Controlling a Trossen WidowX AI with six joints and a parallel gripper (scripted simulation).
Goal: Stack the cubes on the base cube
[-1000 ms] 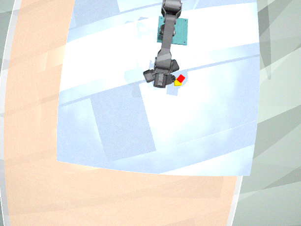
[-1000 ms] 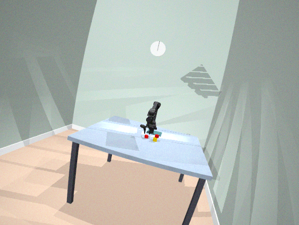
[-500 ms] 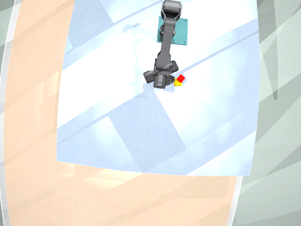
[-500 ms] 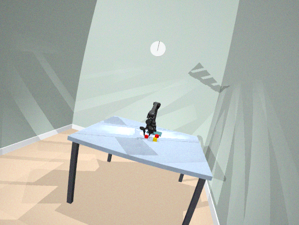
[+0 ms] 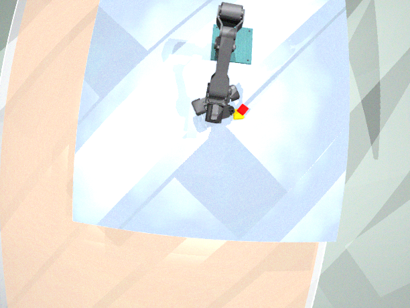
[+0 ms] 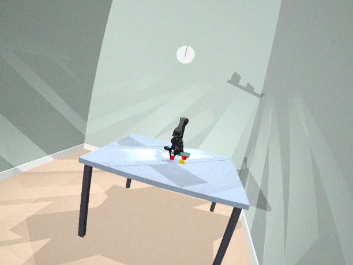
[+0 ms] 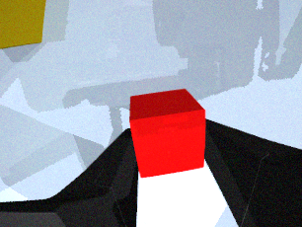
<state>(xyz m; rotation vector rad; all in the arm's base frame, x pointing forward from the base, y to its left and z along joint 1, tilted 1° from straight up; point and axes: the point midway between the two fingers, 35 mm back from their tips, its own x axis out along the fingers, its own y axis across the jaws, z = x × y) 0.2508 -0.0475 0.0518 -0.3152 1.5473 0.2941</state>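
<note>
My gripper tip is now 10 cm to the right of the yellow cube and 5 cm short of it.
</note>
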